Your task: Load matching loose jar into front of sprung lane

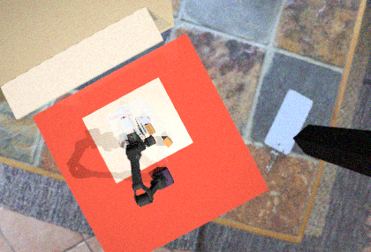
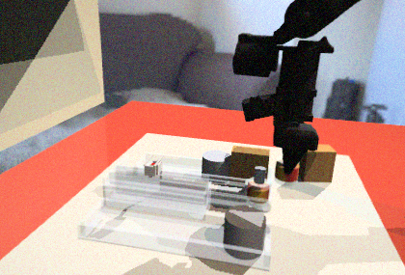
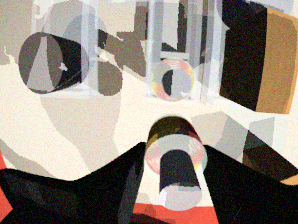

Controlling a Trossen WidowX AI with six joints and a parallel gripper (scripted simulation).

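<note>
Now: gripper tip 20 cm short of the clear sprung lane, 1 cm to the left of it and 6 cm above it. Also, from my gripper tip: pusher plate: 16 cm ahead, 3 cm below; then brown box: 10 cm behind, 12 cm to the right, 4 cm below.
</note>
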